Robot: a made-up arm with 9 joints.
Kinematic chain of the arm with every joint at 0, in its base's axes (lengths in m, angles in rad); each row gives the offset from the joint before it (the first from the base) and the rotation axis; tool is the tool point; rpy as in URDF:
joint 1: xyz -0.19 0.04 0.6 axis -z
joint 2: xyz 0.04 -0.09 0 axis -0.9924 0.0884 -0.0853
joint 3: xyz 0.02 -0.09 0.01 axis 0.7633 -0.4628 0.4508
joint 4: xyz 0.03 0 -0.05 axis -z
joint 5: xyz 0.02 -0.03 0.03 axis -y
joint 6: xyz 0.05 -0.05 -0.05 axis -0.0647 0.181 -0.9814
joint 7: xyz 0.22 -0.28 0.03 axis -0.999 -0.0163 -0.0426
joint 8: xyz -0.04 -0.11 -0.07 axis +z
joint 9: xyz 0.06 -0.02 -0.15 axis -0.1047 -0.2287 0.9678
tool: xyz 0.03 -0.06 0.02 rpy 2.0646 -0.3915 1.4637
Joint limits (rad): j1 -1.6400..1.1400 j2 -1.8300..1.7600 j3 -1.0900..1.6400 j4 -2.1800..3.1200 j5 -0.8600..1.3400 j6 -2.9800..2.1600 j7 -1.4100..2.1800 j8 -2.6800..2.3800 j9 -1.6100..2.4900
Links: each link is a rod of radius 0.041 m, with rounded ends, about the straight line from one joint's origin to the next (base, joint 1, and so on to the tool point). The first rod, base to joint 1, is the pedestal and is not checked.
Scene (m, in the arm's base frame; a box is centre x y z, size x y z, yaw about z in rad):
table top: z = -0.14
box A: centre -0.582 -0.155 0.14 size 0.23 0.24 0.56 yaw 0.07
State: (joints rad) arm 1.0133 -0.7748 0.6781 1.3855 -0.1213 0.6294 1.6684 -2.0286 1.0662
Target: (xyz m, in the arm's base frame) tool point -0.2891 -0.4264 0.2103
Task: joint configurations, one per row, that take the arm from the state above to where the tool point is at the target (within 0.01 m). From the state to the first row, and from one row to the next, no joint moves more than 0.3 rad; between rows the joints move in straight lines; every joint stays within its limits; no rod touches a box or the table.
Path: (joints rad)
1: 0.9245 -0.7654 0.9186 1.3902 -0.3060 0.5916 1.4127 -2.1914 1.1143
2: 0.8356 -0.7559 1.1590 1.3950 -0.4906 0.5539 1.1569 -2.3543 1.1624
3: 0.7468 -0.7465 1.3995 1.3997 -0.6753 0.5161 0.9012 -2.5172 1.2105
4: 0.6580 -0.7370 1.6400 1.4045 -0.8600 0.4783 0.6455 -2.6800 1.2586
5: 0.3828 -0.6639 1.5426 1.2948 -0.8384 0.2692 0.9332 -2.4594 1.3155
6: 0.1076 -0.5907 1.4452 1.1851 -0.8169 0.0600 1.2209 -2.2389 1.3724
7: -0.1676 -0.5176 1.3478 1.0754 -0.7953 -0.1491 1.5086 -2.0183 1.4293
8: -0.4428 -0.4444 1.2503 0.9657 -0.7737 -0.3583 1.7963 -1.7977 1.4862
9: -0.1694 -0.4939 1.1242 0.9202 -0.6393 -0.0930 1.9161 -1.8463 1.3629
10: 0.1040 -0.5435 0.9981 0.8747 -0.5049 0.1723 2.0359 -1.8949 1.2396
11: 0.3774 -0.5930 0.8720 0.8292 -0.3704 0.4376 2.1558 -1.9436 1.1164

